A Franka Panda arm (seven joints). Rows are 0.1 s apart.
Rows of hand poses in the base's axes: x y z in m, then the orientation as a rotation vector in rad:
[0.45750, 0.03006, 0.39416, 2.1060, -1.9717, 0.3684]
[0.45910, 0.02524, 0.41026, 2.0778, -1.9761, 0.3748]
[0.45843, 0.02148, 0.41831, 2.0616, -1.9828, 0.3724]
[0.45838, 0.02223, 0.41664, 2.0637, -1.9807, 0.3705]
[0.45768, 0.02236, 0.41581, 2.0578, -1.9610, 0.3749]
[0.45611, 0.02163, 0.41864, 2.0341, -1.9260, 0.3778]
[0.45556, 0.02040, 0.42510, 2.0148, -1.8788, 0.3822]
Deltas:
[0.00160, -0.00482, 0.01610, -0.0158, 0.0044, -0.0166]
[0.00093, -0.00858, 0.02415, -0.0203, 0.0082, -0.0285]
[0.00088, -0.00783, 0.02248, -0.0196, 0.0096, -0.0267]
[0.00018, -0.00770, 0.02165, -0.0353, 0.0191, -0.0214]
[-0.00139, -0.00843, 0.02448, -0.0687, 0.0436, -0.0196]
[-0.00194, -0.00966, 0.03094, -0.1068, 0.0716, -0.0098]

